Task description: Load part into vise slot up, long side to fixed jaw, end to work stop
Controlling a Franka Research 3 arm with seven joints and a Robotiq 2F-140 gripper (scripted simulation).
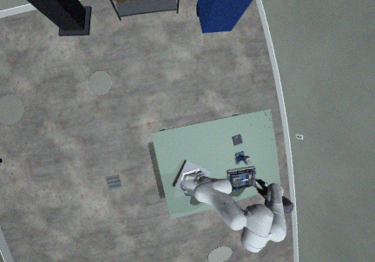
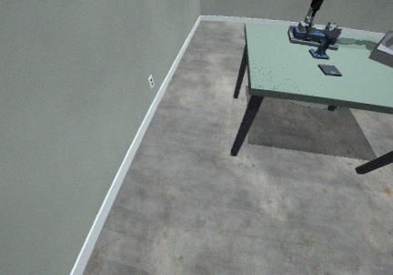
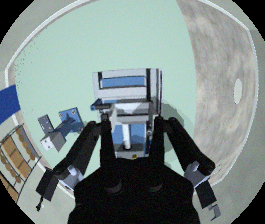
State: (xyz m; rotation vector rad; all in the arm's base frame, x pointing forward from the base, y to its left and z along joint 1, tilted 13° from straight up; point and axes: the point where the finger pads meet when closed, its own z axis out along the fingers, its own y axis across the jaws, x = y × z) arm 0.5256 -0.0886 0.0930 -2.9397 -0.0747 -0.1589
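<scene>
My gripper is now 10 cm above the vise, 7 cm past it and 2 cm to the right of it. Round my hand: part 2 cm below.
</scene>
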